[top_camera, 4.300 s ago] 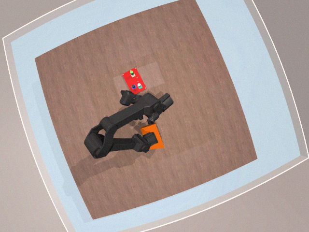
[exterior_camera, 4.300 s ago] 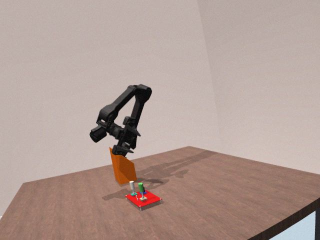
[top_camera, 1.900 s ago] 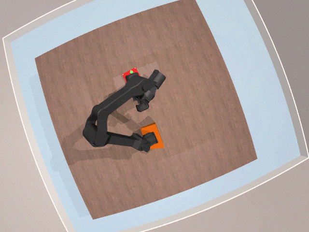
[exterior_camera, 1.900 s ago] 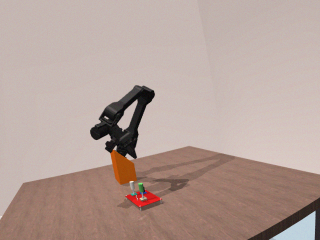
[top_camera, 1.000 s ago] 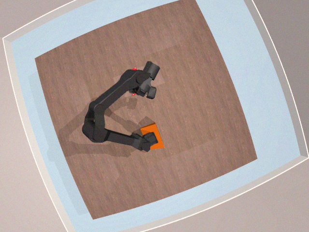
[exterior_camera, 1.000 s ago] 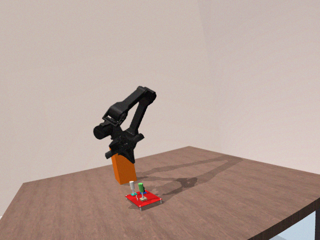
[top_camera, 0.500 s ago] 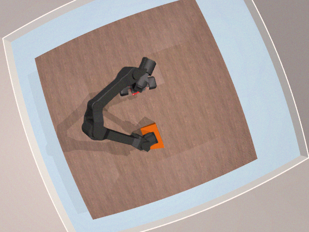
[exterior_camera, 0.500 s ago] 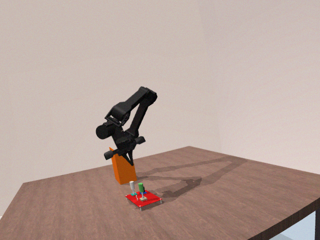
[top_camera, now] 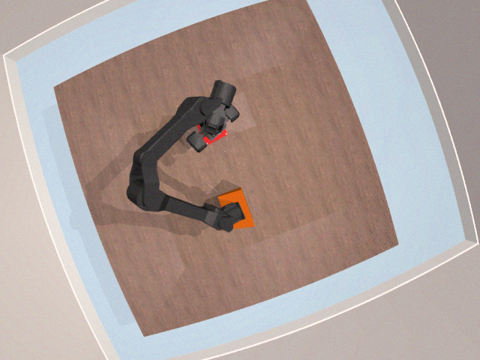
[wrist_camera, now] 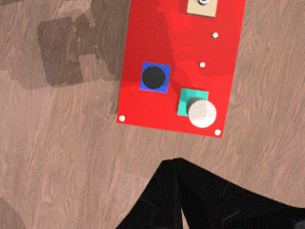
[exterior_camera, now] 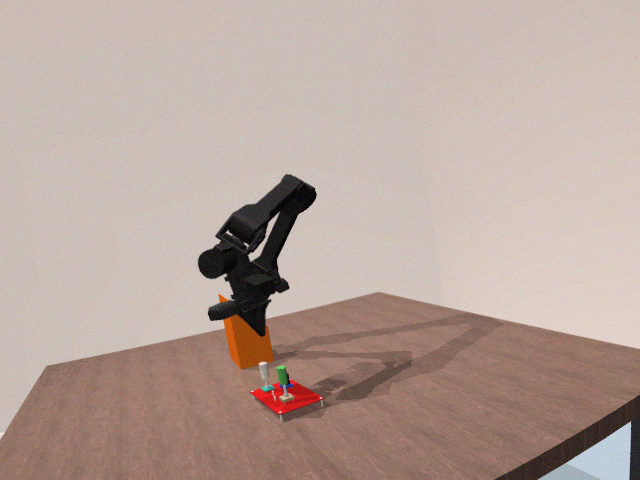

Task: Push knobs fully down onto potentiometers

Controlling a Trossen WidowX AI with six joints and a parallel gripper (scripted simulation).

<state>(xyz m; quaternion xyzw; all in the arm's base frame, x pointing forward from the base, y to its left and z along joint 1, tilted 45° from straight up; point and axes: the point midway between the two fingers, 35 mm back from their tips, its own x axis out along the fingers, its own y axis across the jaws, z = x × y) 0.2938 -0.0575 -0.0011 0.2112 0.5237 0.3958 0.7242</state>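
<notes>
Now: the cream knob 70 mm below my gripper tip, 20 mm to the right of it and 20 mm ahead of it. The rest, counted from my gripper tip: green knob (110 mm ahead, 60 mm below, 10 mm to the right).
</notes>
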